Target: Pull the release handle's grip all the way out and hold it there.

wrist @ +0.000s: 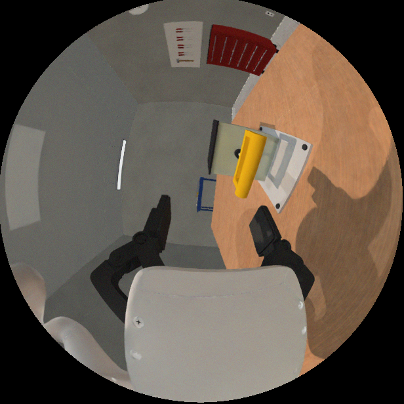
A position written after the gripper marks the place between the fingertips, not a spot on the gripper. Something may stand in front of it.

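Note:
You'd see the gripper (214,211) here, and there's a light grey base plate (291,155) as well.

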